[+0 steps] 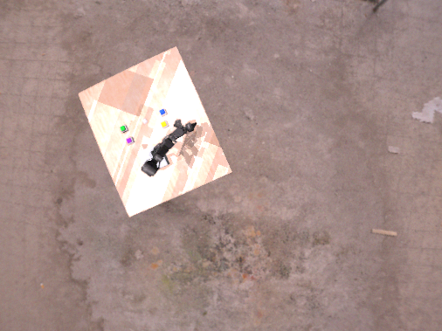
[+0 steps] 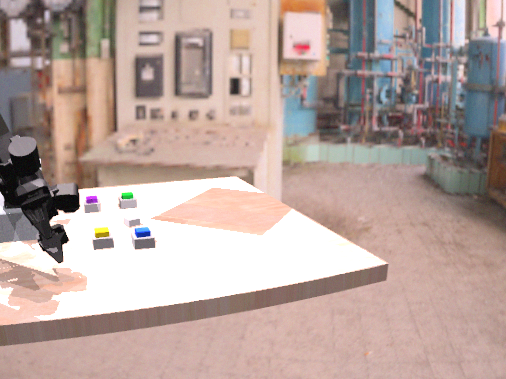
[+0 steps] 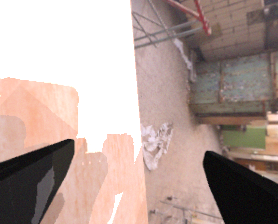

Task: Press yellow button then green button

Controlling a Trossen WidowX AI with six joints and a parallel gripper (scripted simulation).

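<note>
My gripper tip is now 10 cm short of the yellow button, 22 cm to the right of it and 5 cm above it. Round my gripper tip: small white block: 19 cm ahead, 35 cm to the left, 7 cm below; then purple button: 10 cm ahead, 52 cm to the left, 5 cm below; then blue button: 20 cm ahead, 19 cm to the left, 5 cm below.
</note>
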